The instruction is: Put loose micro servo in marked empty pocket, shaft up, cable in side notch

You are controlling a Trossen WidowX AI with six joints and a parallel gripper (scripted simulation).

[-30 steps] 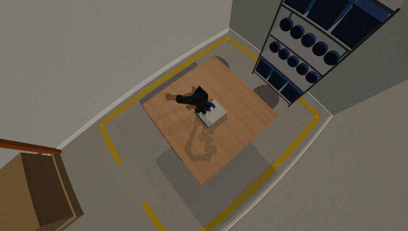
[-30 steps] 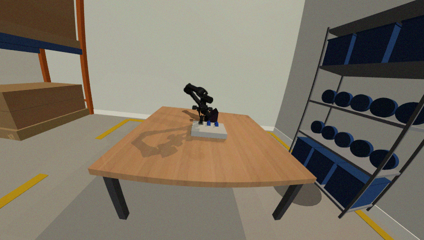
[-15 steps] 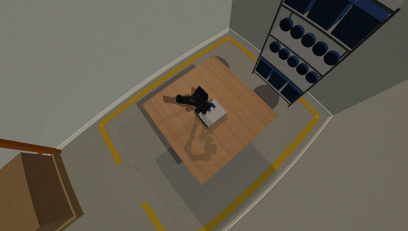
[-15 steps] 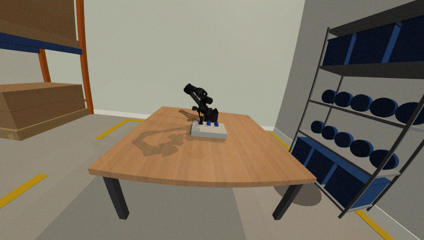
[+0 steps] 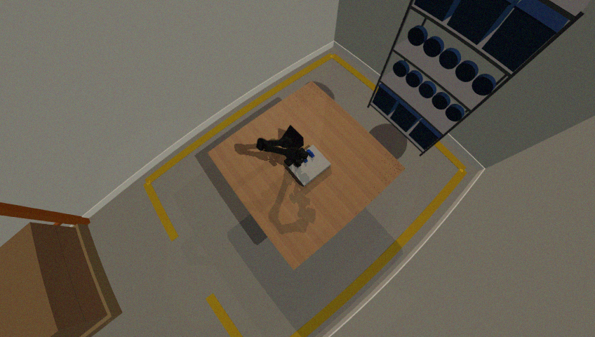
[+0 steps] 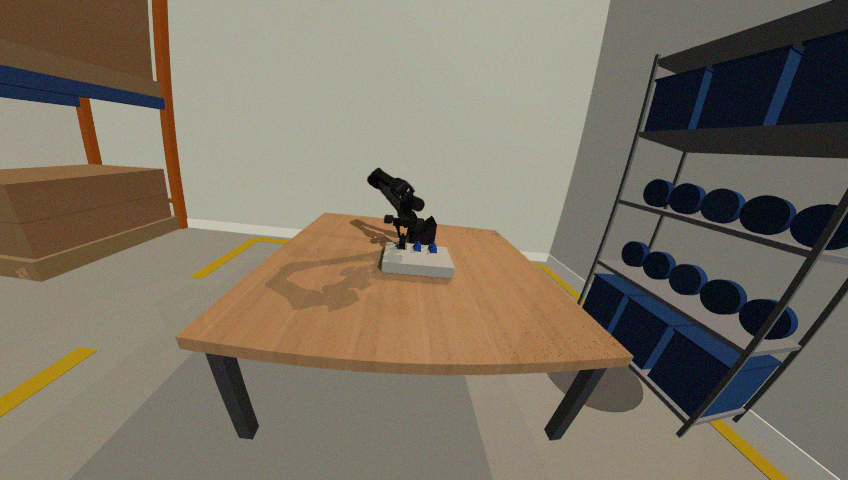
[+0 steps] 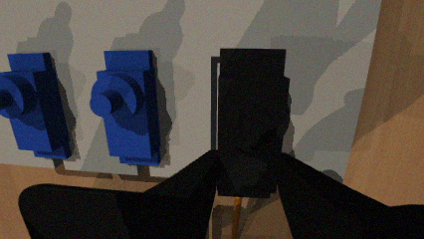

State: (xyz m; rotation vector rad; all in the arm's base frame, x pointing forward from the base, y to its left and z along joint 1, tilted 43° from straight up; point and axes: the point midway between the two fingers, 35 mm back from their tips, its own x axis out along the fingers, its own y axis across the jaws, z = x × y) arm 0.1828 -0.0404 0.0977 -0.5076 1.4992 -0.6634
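Now: the grey deck 130 mm ahead of my gripper tip, 60 mm to the left of it and 60 mm below it.
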